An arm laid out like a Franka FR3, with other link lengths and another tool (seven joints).
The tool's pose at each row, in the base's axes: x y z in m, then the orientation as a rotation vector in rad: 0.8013, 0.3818, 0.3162, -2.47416, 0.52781, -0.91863; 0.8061, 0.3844, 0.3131, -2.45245, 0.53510, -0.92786; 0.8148, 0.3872, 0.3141, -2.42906, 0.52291, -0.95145; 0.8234, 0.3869, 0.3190, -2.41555, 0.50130, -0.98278; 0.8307, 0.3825, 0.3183, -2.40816, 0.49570, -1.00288; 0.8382, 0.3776, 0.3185, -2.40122, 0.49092, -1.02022; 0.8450, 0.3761, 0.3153, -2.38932, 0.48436, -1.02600; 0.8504, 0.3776, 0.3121, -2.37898, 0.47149, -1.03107
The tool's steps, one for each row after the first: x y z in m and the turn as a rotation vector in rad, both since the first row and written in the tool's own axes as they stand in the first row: 0.0005, -0.0014, 0.0061, 0.01483, 0.00994, 0.01065; 0.0058, -0.0060, 0.0121, 0.03683, 0.02657, 0.00654; 0.0145, -0.0100, 0.0146, 0.05259, 0.04607, -0.00939; 0.0215, -0.0074, 0.0188, 0.05817, 0.06009, -0.01524; 0.0293, -0.0049, 0.0224, 0.06333, 0.07229, -0.02008; 0.0332, -0.0033, 0.0288, 0.07525, 0.07652, -0.02097; 0.0346, -0.0039, 0.0351, 0.08835, 0.07891, -0.02615
